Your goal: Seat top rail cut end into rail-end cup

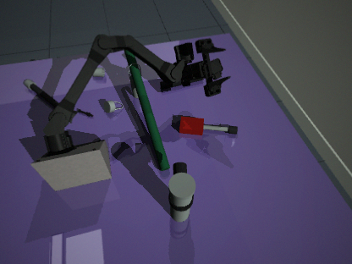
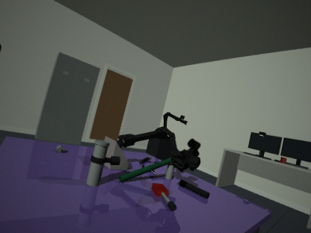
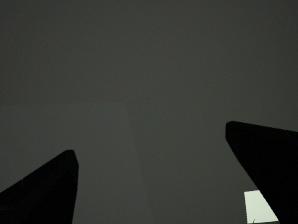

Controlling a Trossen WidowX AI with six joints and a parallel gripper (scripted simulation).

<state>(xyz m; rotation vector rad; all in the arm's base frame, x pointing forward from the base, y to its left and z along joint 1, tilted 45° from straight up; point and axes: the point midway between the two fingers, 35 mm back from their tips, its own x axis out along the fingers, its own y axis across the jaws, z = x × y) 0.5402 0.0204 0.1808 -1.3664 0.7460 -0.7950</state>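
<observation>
Now: the rail-end cup 200 mm behind my gripper tip, 270 mm to the right of it and 160 mm below it. Round my gripper tip: small post (290 mm behind, 200 mm to the left, 180 mm below); then dark cylinder (90 mm behind, 240 mm to the left, 270 mm below); then wire ring (390 mm behind, 140 mm to the left, 270 mm below).
</observation>
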